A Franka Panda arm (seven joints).
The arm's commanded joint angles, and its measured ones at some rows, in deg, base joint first. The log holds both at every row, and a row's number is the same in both.
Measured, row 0:
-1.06 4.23 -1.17 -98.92 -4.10 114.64 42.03
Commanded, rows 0 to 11:
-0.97 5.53 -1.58 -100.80 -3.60 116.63 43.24
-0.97 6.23 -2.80 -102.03 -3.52 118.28 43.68
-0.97 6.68 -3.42 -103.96 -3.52 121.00 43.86
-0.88 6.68 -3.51 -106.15 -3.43 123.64 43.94
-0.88 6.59 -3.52 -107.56 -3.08 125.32 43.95
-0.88 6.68 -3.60 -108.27 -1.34 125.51 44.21
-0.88 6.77 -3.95 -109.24 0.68 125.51 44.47
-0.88 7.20 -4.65 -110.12 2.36 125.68 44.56
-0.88 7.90 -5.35 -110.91 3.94 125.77 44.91
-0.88 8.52 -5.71 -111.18 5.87 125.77 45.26
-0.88 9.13 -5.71 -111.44 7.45 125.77 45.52
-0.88 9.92 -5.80 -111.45 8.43 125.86 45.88
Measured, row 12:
-1.10 8.62 -5.11 -109.99 5.09 124.54 44.29
